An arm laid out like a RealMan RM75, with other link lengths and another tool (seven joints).
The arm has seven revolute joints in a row. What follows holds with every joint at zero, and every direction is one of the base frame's. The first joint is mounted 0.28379 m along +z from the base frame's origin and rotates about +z. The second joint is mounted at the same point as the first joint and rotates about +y. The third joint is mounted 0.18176 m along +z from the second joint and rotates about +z. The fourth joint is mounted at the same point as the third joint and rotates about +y. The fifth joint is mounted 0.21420 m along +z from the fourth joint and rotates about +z. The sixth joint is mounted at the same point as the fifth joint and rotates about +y. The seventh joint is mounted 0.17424 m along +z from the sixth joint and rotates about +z. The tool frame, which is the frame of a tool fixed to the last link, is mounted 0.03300 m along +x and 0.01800 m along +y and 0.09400 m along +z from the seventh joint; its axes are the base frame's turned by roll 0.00, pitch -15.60 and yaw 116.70 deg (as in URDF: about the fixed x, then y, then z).
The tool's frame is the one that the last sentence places.
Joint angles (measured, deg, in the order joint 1, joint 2, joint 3, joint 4, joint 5, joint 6, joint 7), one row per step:
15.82 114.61 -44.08 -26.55 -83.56 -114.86 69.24
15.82 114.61 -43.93 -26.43 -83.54 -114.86 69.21
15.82 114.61 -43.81 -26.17 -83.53 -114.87 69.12
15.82 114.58 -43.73 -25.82 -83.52 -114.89 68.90
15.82 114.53 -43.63 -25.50 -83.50 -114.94 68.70
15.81 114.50 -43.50 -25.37 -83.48 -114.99 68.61
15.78 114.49 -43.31 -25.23 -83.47 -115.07 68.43
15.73 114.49 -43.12 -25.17 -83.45 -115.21 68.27
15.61 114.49 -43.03 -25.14 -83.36 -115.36 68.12
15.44 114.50 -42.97 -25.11 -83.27 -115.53 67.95
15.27 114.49 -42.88 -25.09 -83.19 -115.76 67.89
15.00 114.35 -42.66 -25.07 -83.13 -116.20 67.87
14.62 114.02 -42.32 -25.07 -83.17 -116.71 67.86
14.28 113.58 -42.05 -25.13 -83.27 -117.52 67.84
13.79 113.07 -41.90 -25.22 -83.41 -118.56 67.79
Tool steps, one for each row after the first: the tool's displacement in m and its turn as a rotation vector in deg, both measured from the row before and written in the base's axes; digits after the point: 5 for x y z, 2 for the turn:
0.00013 0.00036 0.00037 0.12 0.11 -0.13
0.00017 0.00010 0.00007 0.06 0.17 -0.17
0.00032 -0.00005 -0.00010 0.09 0.14 -0.14
0.00031 -0.00004 0.00015 0.12 0.13 -0.11
0.00018 0.00015 0.00046 0.14 0.08 -0.07
0.00020 0.00015 0.00056 0.24 0.10 -0.05
0.00005 -0.00003 0.00075 0.25 0.10 0.02
0.00015 -0.00030 0.00072 0.23 0.10 0.01
0.00026 -0.00057 0.00061 0.21 0.11 0.00
0.00018 -0.00076 0.00087 0.14 0.16 -0.01
0.00071 -0.00133 0.00197 0.19 0.17 0.00
0.00195 -0.00156 0.00277 0.25 -0.02 -0.08
0.00145 -0.00277 0.00321 0.14 -0.07 0.29
0.00170 -0.00433 0.00328 -0.01 -0.12 0.42

